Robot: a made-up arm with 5 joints.
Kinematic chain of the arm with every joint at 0, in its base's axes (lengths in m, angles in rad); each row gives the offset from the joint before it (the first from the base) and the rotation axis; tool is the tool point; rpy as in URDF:
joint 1: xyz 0 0 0.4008 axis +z
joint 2: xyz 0 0 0 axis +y
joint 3: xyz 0.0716 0 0.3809 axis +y
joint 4: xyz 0.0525 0 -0.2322 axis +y
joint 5: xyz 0.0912 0 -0.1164 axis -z
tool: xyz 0 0 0 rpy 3.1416 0 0
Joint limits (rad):
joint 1: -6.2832..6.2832
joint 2: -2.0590..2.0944
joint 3: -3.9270..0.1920
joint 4: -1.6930..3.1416
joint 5: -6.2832..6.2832
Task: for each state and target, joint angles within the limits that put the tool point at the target. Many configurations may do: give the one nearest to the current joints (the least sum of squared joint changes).
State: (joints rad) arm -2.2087 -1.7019 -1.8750 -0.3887 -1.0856
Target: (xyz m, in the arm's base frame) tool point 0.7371 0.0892 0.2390
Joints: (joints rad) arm -3.0212 -2.0471 -2.3886 -0.0577 -1.0856
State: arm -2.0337 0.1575 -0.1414 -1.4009 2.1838
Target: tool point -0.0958 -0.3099 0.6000
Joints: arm -1.8706 0.1845 -0.1899 -1.3924 2.1838
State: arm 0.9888 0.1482 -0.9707 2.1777 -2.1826
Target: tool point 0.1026 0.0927 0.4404
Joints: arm 0.7348 0.4193 -0.4414 1.9256 -2.1826
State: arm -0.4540 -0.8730 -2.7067 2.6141 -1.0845
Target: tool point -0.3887 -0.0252 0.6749
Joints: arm 0.0647 -1.3788 -2.3583 3.0465 -1.0845
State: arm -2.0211 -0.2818 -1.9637 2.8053 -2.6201
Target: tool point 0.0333 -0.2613 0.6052
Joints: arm -1.4440 0.1958 -1.2964 2.6214 -2.6201
